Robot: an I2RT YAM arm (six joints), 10 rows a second.
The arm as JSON. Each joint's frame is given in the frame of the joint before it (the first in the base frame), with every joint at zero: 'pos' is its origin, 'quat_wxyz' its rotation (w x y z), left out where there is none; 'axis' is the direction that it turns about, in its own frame. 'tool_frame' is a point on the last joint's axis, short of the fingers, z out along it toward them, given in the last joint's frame.
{
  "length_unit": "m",
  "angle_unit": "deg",
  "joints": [
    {
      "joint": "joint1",
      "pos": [
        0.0,
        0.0,
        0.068
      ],
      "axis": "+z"
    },
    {
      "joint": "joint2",
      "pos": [
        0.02,
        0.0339,
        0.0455
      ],
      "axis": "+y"
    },
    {
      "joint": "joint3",
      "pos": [
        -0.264,
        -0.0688,
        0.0
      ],
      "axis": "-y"
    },
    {
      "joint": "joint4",
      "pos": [
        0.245,
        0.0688,
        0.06
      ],
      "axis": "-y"
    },
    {
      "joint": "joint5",
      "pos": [
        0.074,
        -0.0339,
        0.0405
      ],
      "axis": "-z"
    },
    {
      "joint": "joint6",
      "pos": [
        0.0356,
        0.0,
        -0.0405
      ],
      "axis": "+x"
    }
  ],
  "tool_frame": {
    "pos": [
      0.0,
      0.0,
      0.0
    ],
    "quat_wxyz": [
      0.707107,
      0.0,
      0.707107,
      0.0
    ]
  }
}
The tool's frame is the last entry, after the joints.
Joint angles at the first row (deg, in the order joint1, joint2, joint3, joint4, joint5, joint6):
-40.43 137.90 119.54 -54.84 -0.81 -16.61
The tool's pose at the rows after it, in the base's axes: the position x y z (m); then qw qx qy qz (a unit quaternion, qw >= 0):
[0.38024 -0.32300 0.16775 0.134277 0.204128 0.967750 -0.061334]
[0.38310 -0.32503 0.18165 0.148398 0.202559 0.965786 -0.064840]
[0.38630 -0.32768 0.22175 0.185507 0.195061 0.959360 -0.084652]
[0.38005 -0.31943 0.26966 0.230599 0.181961 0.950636 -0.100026]
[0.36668 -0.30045 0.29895 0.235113 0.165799 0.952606 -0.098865]
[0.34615 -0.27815 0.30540 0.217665 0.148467 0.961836 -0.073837]
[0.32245 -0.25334 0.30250 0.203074 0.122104 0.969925 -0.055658]
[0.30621 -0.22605 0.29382 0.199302 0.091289 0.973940 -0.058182]
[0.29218 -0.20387 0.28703 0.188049 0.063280 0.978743 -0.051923]
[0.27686 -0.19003 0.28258 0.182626 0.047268 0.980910 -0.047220]
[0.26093 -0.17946 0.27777 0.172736 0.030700 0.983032 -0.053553]
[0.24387 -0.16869 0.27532 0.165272 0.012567 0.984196 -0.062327]
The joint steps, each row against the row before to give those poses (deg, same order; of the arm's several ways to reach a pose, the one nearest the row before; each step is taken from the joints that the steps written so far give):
0.00 -0.15 0.26 -0.27 -0.35 0.17
0.01 -0.03 2.89 -1.29 -0.43 -0.03
-0.01 -0.99 6.60 -2.70 -0.17 -0.61
0.18 -4.46 2.20 -1.13 -1.14 -0.75
0.66 -5.57 -2.62 -2.56 -0.50 -1.12
0.39 -6.91 -8.83 -1.36 -1.80 -1.49
0.47 -7.95 -11.85 1.25 -1.41 -2.57
1.72 -7.24 -11.58 4.08 0.42 -2.02
1.49 -4.99 -7.38 0.87 -0.01 -1.91
0.36 -4.20 -5.65 0.56 -0.34 -1.50
0.00 -3.92 -5.14 0.52 0.86 -2.13
-0.09 -4.27 -4.72 0.18 0.91 -2.38

